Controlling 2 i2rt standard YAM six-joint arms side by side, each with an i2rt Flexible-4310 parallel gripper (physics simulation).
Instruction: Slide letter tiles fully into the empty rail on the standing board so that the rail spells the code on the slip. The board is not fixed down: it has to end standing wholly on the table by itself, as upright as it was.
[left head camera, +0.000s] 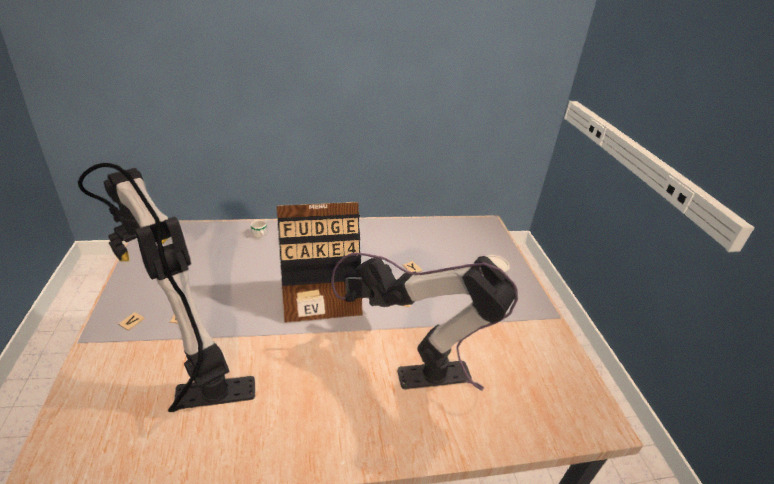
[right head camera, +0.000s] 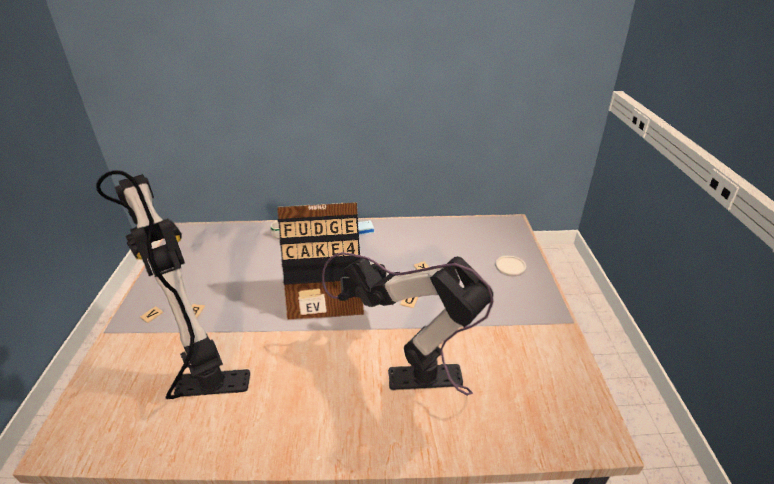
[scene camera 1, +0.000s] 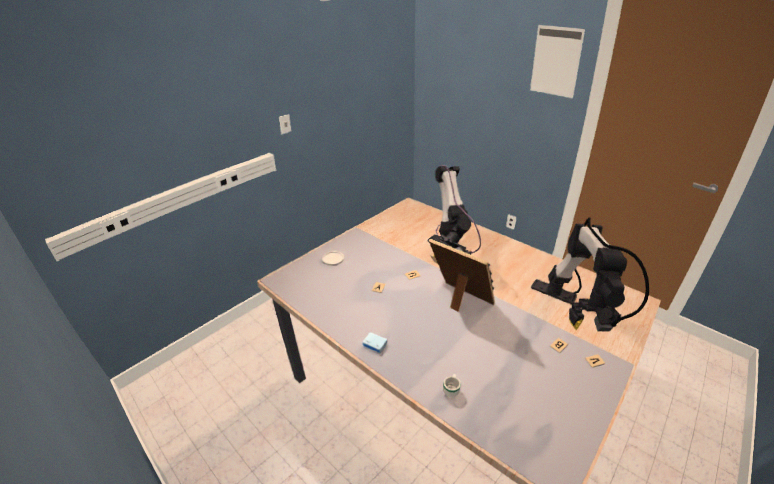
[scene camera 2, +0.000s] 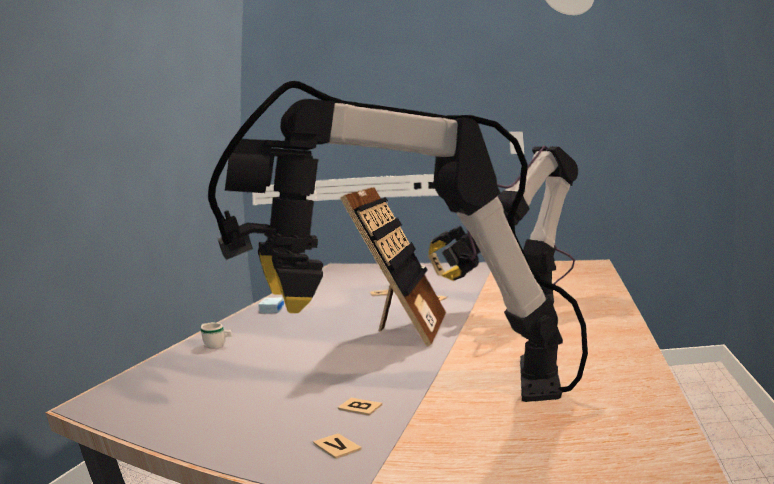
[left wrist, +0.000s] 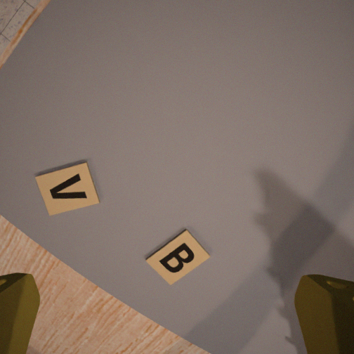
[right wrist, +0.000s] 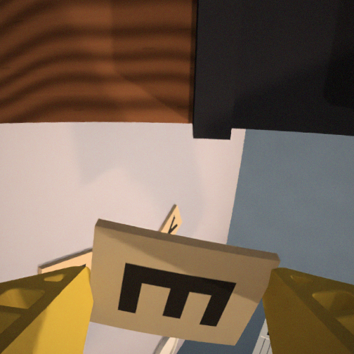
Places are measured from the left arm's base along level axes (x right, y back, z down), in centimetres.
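Where they show: left gripper, fingertip midpoint: (scene camera 1: 588, 329) (scene camera 2: 284, 303); right gripper, fingertip midpoint: (scene camera 2: 435, 264); left arm's base at its link origin: (left head camera: 215, 393) (right head camera: 213, 384) (scene camera 1: 553, 292) (scene camera 2: 539, 377); right arm's base at its link origin: (left head camera: 434, 375) (right head camera: 425, 377).
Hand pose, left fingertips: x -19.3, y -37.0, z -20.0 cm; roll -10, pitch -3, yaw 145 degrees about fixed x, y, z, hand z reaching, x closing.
Things, the pixels of their centre, and the offset from my left fingertips. "spot": a spot on its surface instead.
- board at the middle of its body: (scene camera 2: 379, 271) (left head camera: 319, 259) (right head camera: 322, 258) (scene camera 1: 457, 284) dy +2.0, dx +50.7, dz +6.2 cm
- lowest rail at a spot on its surface: (left head camera: 296, 273) (right head camera: 297, 272) spot: dy +8.4, dx +43.0, dz +5.9 cm
- V tile at the middle of its body: (scene camera 2: 337, 445) (left head camera: 131, 321) (right head camera: 151, 314) (scene camera 1: 594, 360) dy +7.4, dx -6.6, dz +19.6 cm
- B tile at the middle of its body: (scene camera 2: 360, 406) (right head camera: 194, 311) (scene camera 1: 559, 345) dy +7.3, dx +7.6, dz +19.6 cm
- Y tile at the middle of its body: (scene camera 2: 381, 292) (right head camera: 423, 267) (left head camera: 412, 267) (scene camera 1: 378, 287) dy -5.8, dx +84.8, dz +19.6 cm
- U tile at the middle of its body: (right head camera: 409, 300) (scene camera 1: 412, 274) dy +10.3, dx +77.7, dz +19.6 cm
- mug at the middle of its body: (scene camera 2: 216, 335) (scene camera 1: 452, 385) (left head camera: 259, 230) (right head camera: 279, 231) dy -32.9, dx +32.0, dz +17.3 cm
- blue sponge at the middle of its body: (scene camera 2: 271, 305) (scene camera 1: 374, 342) (right head camera: 363, 228) dy -32.6, dx +65.2, dz +18.6 cm
- plate at the middle of its body: (right head camera: 510, 265) (left head camera: 495, 264) (scene camera 1: 333, 258) dy -2.4, dx +116.0, dz +19.2 cm
The board (left head camera: 291, 305) (right head camera: 293, 302) (scene camera 1: 468, 276) leans back on its rear leg; its slip (left head camera: 311, 308) (right head camera: 312, 307) reads EV. The lowest rail (left head camera: 296, 273) (right head camera: 296, 273) (right wrist: 280, 60) shows no tiles in its visible part. My right gripper (scene camera 2: 440, 264) (right wrist: 177, 281) is shut on the E tile (right wrist: 175, 295), near the rail's right end; a gap shows between them in the right wrist view. My left gripper (scene camera 2: 284, 297) (left wrist: 166, 291) is open, above the table. The V tile (right head camera: 151, 313) (scene camera 2: 336, 444) (left wrist: 67, 189) and B tile (scene camera 2: 359, 405) (left wrist: 178, 257) lie flat at the left.
Upper rails read FUDGE and CAKE4. The Y tile (left head camera: 412, 266) (scene camera 1: 378, 287) and U tile (right head camera: 408, 301) (scene camera 1: 412, 274) lie right of the board. A mug (left head camera: 258, 229) (scene camera 1: 451, 386), blue sponge (right head camera: 366, 227) (scene camera 1: 375, 341) and plate (right head camera: 510, 264) (scene camera 1: 332, 258) stand farther out.
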